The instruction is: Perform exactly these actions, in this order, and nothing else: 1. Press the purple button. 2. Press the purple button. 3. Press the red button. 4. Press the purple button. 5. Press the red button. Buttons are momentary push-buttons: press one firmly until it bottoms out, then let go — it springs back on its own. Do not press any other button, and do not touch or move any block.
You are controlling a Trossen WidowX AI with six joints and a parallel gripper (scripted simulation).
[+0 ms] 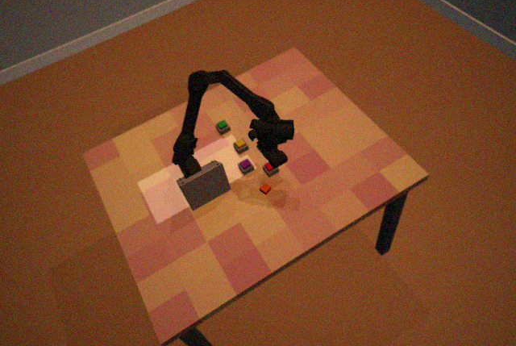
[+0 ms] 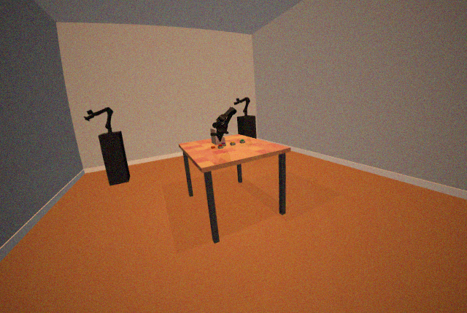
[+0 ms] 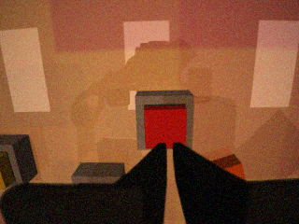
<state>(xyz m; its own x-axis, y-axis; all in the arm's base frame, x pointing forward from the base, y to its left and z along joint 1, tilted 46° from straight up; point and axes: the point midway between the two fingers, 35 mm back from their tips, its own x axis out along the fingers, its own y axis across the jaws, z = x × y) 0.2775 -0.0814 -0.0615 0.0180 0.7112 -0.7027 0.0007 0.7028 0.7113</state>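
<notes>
Right now the red button is 4 cm below my gripper tip. Round my gripper tip: yellow button (17 cm to the left, 5 cm below, 4 cm behind); then green button (30 cm to the left, 6 cm behind, 4 cm below); then purple button (8 cm behind, 7 cm to the left, 4 cm below).
</notes>
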